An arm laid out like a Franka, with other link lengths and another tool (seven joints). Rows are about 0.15 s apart.
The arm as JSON. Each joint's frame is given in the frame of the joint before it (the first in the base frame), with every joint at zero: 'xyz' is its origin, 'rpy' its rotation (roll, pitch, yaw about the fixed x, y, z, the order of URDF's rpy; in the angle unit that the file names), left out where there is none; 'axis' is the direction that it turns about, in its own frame. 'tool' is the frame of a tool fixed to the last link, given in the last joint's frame.
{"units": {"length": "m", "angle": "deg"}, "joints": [
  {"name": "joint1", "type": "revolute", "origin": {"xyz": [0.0, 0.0, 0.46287], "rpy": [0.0, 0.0, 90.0]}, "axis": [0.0, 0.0, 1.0]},
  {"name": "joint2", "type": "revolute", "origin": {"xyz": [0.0, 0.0, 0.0], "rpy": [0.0, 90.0, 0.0]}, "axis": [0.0, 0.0, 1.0]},
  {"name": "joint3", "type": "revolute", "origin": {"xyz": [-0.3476, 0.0, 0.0], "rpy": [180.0, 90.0, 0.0]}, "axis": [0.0, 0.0, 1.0]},
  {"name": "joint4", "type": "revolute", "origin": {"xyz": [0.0, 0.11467, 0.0], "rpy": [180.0, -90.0, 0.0]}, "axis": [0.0, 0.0, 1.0]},
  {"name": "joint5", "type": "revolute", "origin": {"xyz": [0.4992, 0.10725, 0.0], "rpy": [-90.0, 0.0, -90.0]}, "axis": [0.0, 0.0, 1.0]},
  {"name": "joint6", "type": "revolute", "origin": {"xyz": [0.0, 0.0, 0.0], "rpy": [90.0, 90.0, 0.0]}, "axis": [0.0, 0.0, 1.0]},
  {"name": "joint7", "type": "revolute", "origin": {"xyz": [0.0, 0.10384, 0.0], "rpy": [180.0, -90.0, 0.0]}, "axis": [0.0, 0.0, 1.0]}
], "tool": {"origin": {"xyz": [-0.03, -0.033, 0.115], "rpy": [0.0, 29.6, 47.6]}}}
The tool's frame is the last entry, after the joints.
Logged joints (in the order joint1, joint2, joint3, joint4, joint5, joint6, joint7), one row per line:
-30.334, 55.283, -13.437, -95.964, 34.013, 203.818, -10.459
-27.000, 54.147, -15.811, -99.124, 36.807, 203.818, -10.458
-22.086, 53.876, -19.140, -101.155, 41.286, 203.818, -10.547
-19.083, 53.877, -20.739, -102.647, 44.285, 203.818, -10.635
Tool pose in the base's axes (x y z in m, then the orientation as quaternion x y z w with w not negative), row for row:
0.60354, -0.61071, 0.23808, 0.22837, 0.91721, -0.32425, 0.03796
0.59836, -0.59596, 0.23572, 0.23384, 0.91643, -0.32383, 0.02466
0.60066, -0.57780, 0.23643, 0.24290, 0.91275, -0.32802, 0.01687
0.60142, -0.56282, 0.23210, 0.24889, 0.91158, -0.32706, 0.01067
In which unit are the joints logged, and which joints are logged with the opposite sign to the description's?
The joints are logged in degrees. Opposite sign: none.
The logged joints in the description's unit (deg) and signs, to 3 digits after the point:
-30.334, 55.283, -13.437, -95.964, 34.013, 203.818, -10.459
-27.000, 54.147, -15.811, -99.124, 36.807, 203.818, -10.458
-22.086, 53.876, -19.140, -101.155, 41.286, 203.818, -10.547
-19.083, 53.877, -20.739, -102.647, 44.285, 203.818, -10.635

